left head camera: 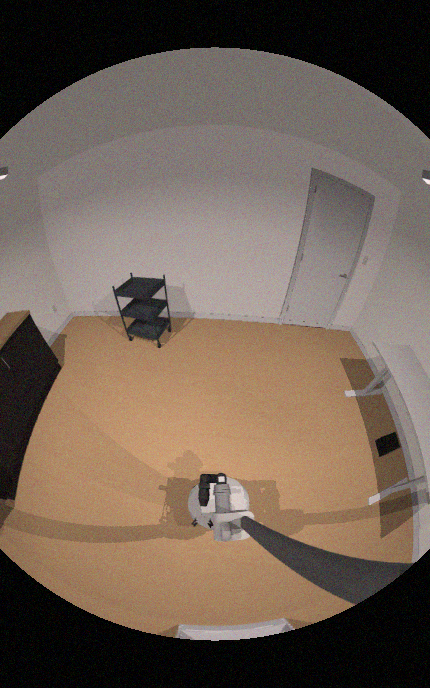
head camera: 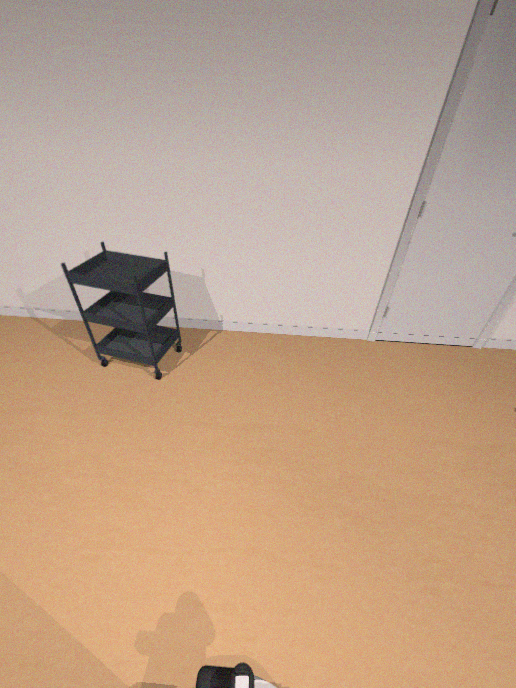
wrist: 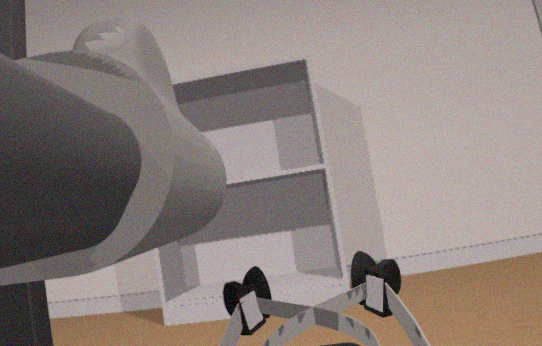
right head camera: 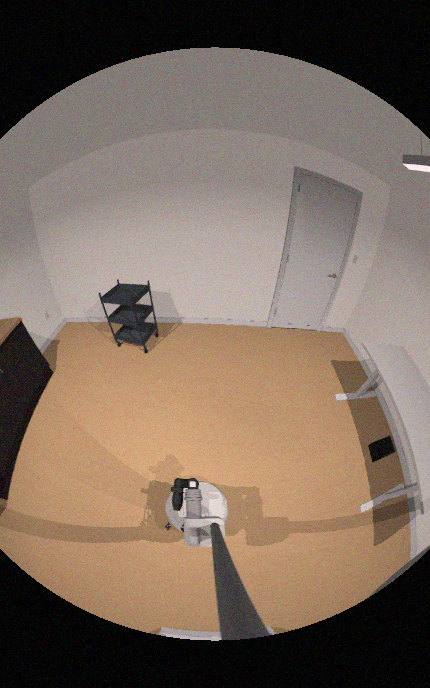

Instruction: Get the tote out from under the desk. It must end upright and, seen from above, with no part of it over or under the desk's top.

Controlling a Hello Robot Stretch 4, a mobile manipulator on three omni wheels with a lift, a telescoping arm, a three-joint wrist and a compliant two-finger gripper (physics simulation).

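Places are measured from the robot's base along level axes (x ahead, y left, z up), in millimetres.
Pixels of known places: gripper, fingertip midpoint: (left head camera: 201, 527) (wrist: 309, 279) (right head camera: 175, 531).
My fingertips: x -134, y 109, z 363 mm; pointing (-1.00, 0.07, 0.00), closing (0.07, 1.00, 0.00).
Note:
Behind a point stands the place of what it marks.
The desk (left head camera: 411, 390) {x 377, y -1619, z 693 mm} (right head camera: 403, 393) {x 377, y -1600, z 692 mm} stands at the right edge of both side head views, with a pale top and light legs and feet. A small black box shape (left head camera: 387, 444) {x 71, y -1901, z -25 mm} (right head camera: 381, 449) {x 67, y -1895, z -24 mm}, which looks like the tote, sits on the shaded floor between the desk's legs. Its height and whether it is upright cannot be told. My gripper (wrist: 309, 279) {x -134, y 109, z 363 mm} (left head camera: 202, 523) {x -134, y 109, z 363 mm} is open and empty, its two dark fingertips well apart. It is beside my base, far from the desk. The tote and the desk do not show in the wrist view.
A dark three-tier cart (head camera: 119, 269) {x 1903, y 808, z 635 mm} (left head camera: 141, 287) {x 1859, y 759, z 635 mm} (right head camera: 126, 293) {x 1866, y 768, z 635 mm} stands near the far wall. A dark cabinet (left head camera: 30, 385) {x 728, y 1913, z 294 mm} (right head camera: 20, 400) {x 610, y 1920, z 249 mm} is on the left. A door (head camera: 466, 222) {x 2044, y -1330, z 930 mm} (left head camera: 329, 253) {x 2039, y -1401, z 1122 mm} (right head camera: 319, 248) {x 2037, y -1423, z 1190 mm} is at the far right. A white shelf unit (wrist: 350, 175) stands behind the fingers in the wrist view.

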